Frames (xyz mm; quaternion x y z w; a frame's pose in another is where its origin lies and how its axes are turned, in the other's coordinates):
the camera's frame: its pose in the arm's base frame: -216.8 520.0 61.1 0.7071 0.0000 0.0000 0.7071
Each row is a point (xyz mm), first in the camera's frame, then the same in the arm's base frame.
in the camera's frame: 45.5 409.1 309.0
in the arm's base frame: -171.3 211.0 470.2
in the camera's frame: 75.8 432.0 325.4
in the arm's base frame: -141.0 194.6 493.1
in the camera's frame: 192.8 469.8 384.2
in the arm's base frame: -24.0 135.8 530.9
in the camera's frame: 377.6 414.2 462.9
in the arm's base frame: 160.8 57.1 475.3
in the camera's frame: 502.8 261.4 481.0
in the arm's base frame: 286.0 39.0 322.5
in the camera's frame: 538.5 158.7 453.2
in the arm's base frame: 321.7 66.8 219.8
